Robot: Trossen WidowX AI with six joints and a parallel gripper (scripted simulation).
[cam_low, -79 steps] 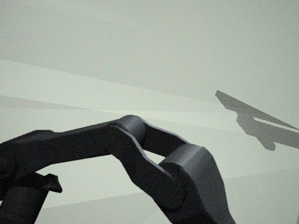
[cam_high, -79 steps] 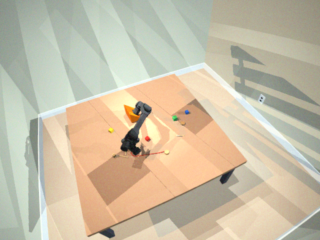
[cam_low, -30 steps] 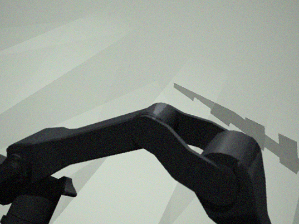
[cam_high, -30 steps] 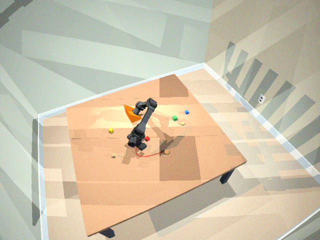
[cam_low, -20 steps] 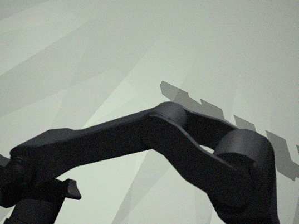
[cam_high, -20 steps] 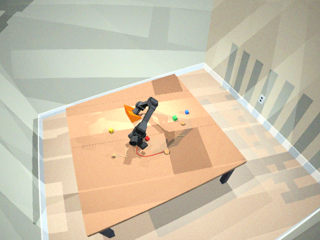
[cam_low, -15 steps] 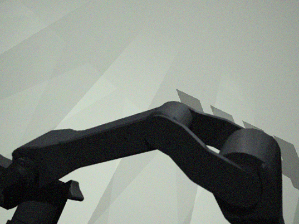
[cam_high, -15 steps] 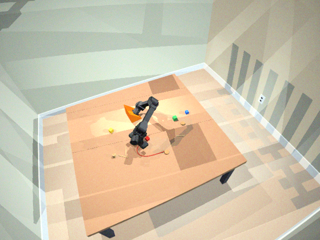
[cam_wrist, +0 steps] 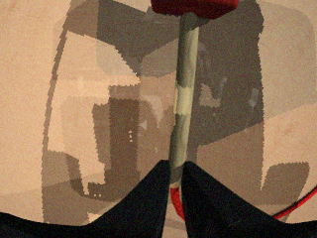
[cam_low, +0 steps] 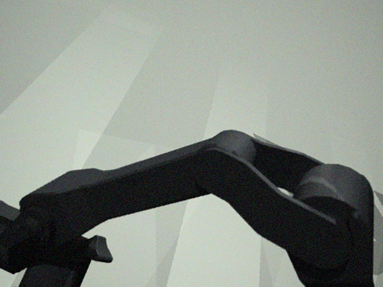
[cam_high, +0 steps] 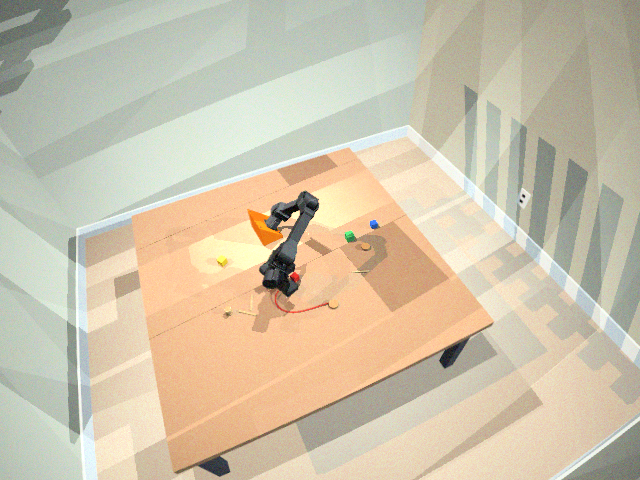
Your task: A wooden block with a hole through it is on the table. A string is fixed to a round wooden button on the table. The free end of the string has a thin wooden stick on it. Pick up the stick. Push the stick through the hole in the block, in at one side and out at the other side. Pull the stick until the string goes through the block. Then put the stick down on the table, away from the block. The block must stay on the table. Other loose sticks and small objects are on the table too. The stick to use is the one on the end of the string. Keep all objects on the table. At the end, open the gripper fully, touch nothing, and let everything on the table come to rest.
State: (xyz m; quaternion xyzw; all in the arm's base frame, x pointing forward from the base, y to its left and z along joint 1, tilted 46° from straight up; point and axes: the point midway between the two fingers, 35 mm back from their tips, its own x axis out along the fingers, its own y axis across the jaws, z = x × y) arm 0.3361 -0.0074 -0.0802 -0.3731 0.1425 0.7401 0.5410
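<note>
Now: the red cube 30 mm behind my gripper tip and 80 mm to the left of it. From my gripper tip the other things lie so: blue cube 180 mm behind, 530 mm to the left; green cube 150 mm behind, 390 mm to the left; yellow cube 250 mm behind, 200 mm to the right.
</note>
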